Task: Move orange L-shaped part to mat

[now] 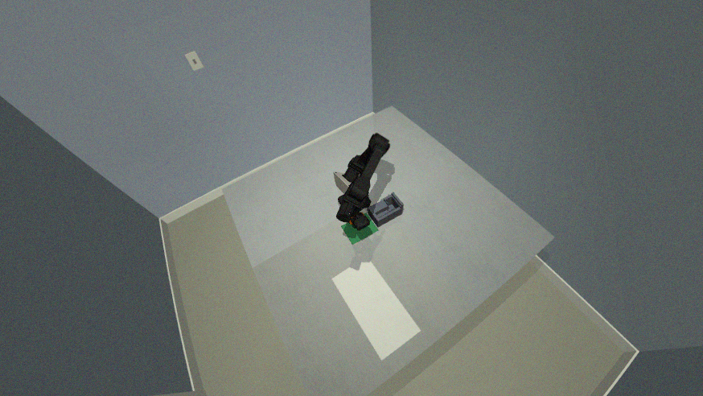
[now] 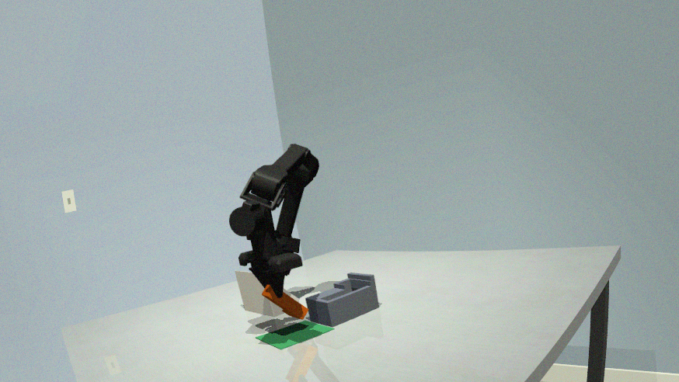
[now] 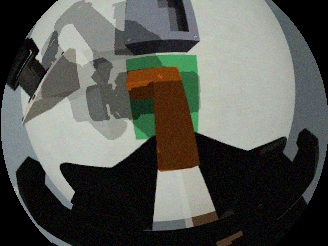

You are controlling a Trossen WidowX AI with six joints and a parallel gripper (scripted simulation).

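The orange L-shaped part lies 10 mm behind my gripper tip, 30 mm to the left of it and 30 mm below it. From my gripper tip the other things lie so: green mat (20 mm to the left, 120 mm below).
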